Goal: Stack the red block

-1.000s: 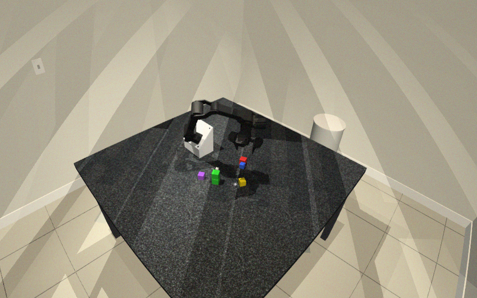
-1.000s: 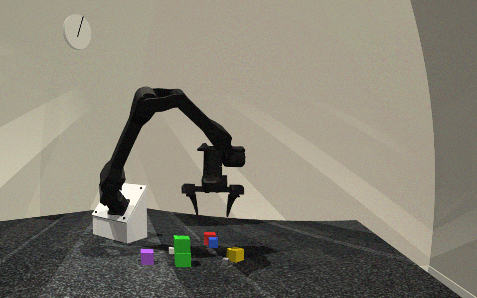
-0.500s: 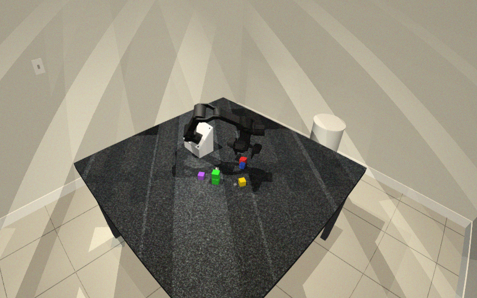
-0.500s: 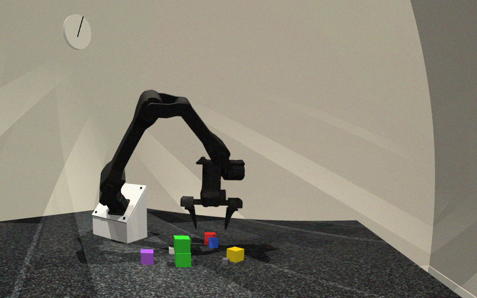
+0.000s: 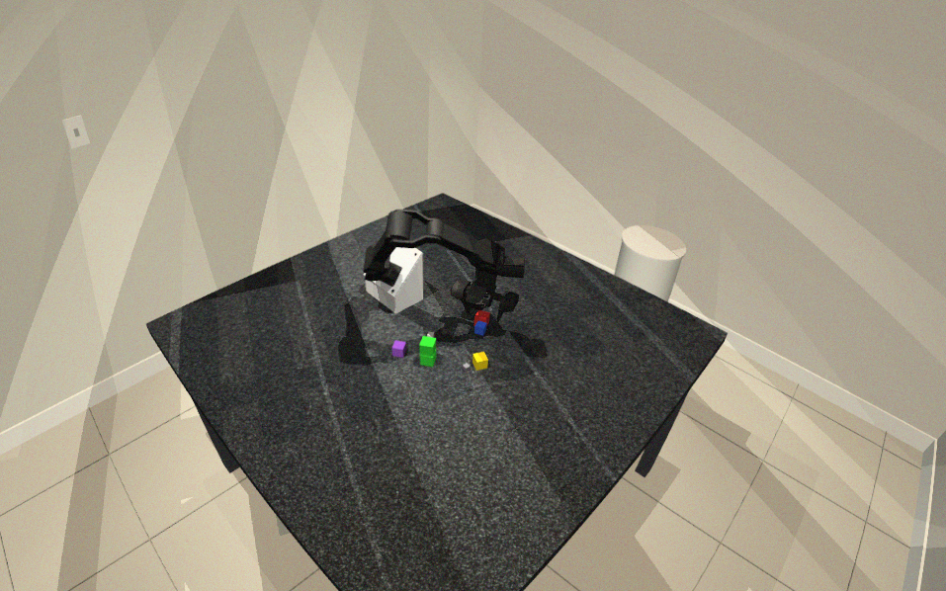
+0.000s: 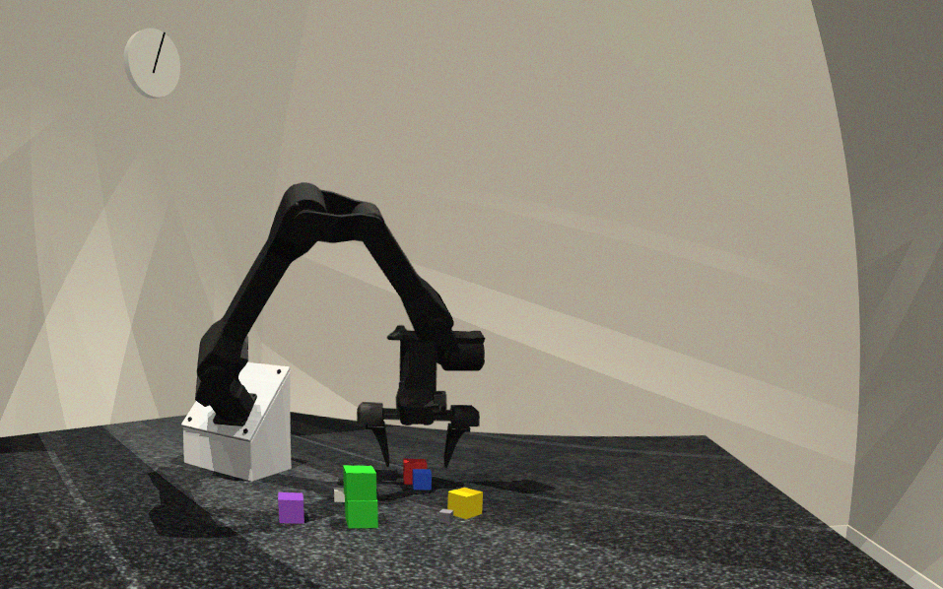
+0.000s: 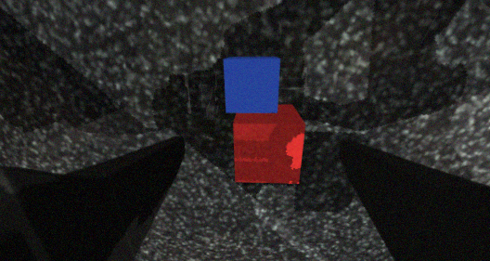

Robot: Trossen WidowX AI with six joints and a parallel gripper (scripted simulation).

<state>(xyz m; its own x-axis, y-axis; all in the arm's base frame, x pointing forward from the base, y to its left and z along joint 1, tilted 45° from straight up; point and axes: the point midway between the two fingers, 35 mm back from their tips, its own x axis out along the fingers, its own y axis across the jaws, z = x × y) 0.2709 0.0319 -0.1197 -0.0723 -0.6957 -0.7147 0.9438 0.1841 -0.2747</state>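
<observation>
Now: the red block 10 mm below my gripper tip. The rest, counted from my gripper tip: blue block (20 mm ahead, 30 mm to the right, 10 mm below); then yellow block (100 mm ahead, 140 mm to the right, 10 mm below); then small white cube (70 mm behind, 150 mm to the right, 20 mm below).
</observation>
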